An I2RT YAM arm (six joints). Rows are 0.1 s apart.
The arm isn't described. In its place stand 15 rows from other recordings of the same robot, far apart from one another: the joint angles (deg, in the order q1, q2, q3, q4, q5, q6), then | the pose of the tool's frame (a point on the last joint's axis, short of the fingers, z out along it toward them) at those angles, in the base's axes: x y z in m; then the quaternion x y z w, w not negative.
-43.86 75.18 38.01 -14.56 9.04 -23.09 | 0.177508 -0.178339 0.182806 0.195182 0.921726 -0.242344 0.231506
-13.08 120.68 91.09 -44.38 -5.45 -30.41 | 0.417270 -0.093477 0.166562 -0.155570 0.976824 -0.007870 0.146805
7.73 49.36 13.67 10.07 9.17 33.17 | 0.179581 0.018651 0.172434 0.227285 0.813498 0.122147 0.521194
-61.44 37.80 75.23 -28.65 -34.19 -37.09 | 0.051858 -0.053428 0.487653 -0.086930 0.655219 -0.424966 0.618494
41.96 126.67 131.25 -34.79 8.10 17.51 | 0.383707 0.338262 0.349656 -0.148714 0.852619 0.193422 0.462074
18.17 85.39 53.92 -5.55 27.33 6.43 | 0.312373 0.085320 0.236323 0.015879 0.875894 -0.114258 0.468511
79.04 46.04 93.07 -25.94 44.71 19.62 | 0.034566 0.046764 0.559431 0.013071 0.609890 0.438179 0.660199
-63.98 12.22 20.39 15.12 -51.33 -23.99 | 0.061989 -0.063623 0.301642 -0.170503 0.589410 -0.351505 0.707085
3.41 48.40 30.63 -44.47 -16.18 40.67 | 0.145887 0.018631 0.197547 0.275051 0.921561 0.215759 0.168879
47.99 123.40 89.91 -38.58 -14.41 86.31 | 0.285319 0.330006 0.145540 -0.303176 -0.932113 -0.190576 0.054131
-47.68 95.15 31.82 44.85 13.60 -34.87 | 0.202715 -0.235058 0.150010 0.158650 0.793015 -0.455006 0.372728
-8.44 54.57 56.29 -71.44 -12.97 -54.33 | 0.147292 -0.013777 0.293988 -0.399613 0.892944 0.003812 0.207234
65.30 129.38 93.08 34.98 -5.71 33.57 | 0.218194 0.482866 0.218353 -0.228760 0.677591 0.553451 0.426885
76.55 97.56 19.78 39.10 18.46 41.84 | 0.068963 0.239900 0.081107 -0.199097 0.869923 0.293079 0.343073
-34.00 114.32 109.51 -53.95 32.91 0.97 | 0.347137 -0.257478 0.304495 0.350254 0.858033 -0.334952 0.170027
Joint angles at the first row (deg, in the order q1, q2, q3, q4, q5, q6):
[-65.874 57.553 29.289 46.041 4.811 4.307]
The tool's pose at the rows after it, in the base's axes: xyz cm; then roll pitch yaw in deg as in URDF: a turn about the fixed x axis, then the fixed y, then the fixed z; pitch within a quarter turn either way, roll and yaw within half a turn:
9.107 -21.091 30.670 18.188 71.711 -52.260
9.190 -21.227 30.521 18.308 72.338 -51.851
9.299 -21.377 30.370 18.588 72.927 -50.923
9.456 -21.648 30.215 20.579 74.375 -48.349
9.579 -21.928 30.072 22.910 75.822 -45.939
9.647 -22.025 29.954 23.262 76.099 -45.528
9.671 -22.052 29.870 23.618 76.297 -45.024
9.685 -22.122 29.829 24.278 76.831 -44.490
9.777 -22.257 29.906 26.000 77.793 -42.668
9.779 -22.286 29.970 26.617 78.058 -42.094
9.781 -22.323 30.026 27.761 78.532 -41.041
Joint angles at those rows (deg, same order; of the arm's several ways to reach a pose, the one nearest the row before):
[-65.831 58.321 29.807 45.935 5.265 4.241]
[-65.829 58.721 29.894 45.633 4.951 4.219]
[-65.836 59.197 30.005 45.396 4.292 4.345]
[-65.851 59.776 30.579 43.833 3.675 4.656]
[-65.879 60.349 31.191 42.222 3.519 4.801]
[-65.829 60.709 31.208 42.277 3.497 4.790]
[-65.825 60.819 31.156 42.220 3.348 4.834]
[-65.853 60.908 31.344 41.572 3.416 4.769]
[-65.798 61.042 32.045 39.971 3.328 4.773]
[-65.820 60.997 32.305 39.371 3.337 4.784]
[-65.845 60.927 32.636 38.441 3.382 4.793]

